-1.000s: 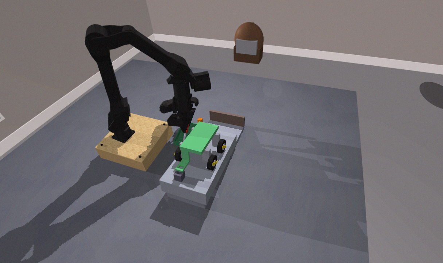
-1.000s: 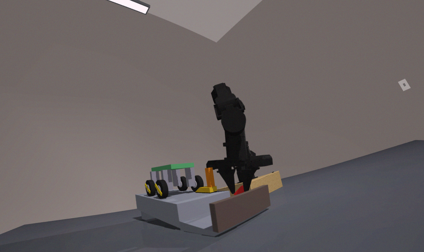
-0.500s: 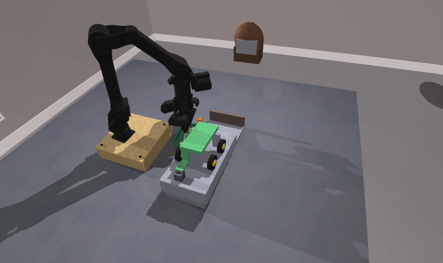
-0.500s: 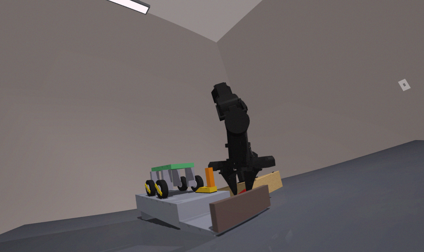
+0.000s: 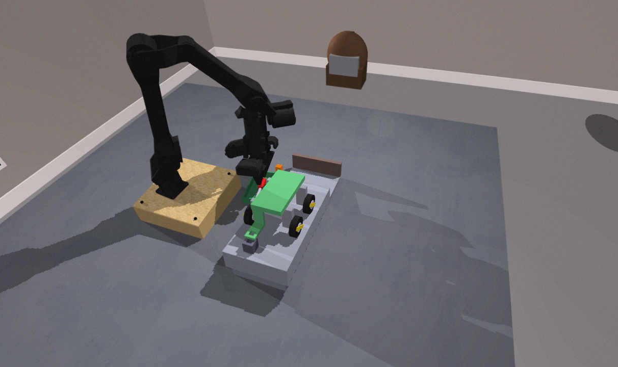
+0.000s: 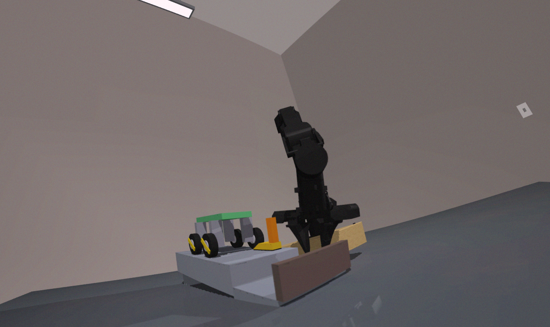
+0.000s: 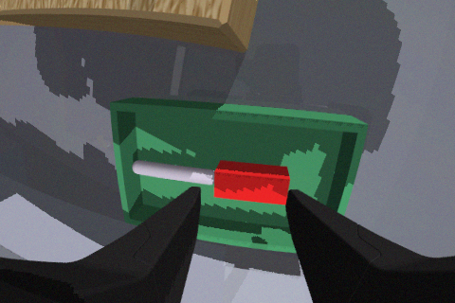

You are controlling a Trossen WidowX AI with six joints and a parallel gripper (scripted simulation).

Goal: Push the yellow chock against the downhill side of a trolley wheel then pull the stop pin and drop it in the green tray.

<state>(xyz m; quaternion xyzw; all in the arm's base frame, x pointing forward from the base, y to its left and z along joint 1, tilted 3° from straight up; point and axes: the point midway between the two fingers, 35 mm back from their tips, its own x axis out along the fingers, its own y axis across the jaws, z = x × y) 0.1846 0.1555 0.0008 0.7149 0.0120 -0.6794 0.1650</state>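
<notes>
Now: gripper tip 20 mm to the left of the red-headed stop pin and 10 mm above it. From my gripper tip the other things lie so: yellow chock: 80 mm ahead, 40 mm to the right, 50 mm above; then brown board: 120 mm ahead, 120 mm to the left; then green tray: 10 mm to the right, 30 mm below.
</notes>
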